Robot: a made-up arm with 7 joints.
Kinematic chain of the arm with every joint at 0, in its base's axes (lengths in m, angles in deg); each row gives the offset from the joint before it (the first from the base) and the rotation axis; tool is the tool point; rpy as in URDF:
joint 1: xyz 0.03 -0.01 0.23 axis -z
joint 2: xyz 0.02 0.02 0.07 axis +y
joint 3: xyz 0.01 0 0.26 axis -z
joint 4: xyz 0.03 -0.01 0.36 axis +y
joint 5: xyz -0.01 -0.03 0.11 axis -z
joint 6: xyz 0 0.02 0.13 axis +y
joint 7: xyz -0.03 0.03 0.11 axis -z
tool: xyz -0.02 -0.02 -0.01 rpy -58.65 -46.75 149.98
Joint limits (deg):
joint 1: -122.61..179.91
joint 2: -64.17..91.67
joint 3: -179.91..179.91
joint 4: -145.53..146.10
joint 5: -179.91..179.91
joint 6: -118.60..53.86
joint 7: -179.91..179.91
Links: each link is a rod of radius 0.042 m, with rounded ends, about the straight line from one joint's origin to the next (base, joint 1, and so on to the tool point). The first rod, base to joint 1, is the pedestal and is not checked.
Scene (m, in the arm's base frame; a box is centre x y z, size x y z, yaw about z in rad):
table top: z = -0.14
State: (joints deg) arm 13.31 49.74 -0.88 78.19 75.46 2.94 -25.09
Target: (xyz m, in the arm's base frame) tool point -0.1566 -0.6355 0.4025
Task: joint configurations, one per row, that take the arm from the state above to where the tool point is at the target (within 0.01 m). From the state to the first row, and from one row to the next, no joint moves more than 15 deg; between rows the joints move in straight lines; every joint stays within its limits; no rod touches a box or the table.
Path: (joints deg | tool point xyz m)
1: 25.76 49.97 5.05 82.37 75.98 4.98 -25.46 | 0.7154 -0.3599 0.4346
2: 38.21 50.20 10.98 86.55 76.51 7.02 -25.82 | 0.5806 -0.5192 0.4177
3: 50.67 50.43 16.92 90.72 77.03 9.07 -26.19 | 0.4090 -0.6319 0.4061
4: 63.12 50.66 22.85 94.90 77.56 11.11 -26.55 | 0.2171 -0.6895 0.3998
5: 75.57 50.89 28.78 99.08 78.08 13.15 -26.92 | 0.0228 -0.6895 0.3987
6: 88.02 51.12 34.71 103.26 78.60 15.19 -27.28 | -0.1566 -0.6355 0.4025

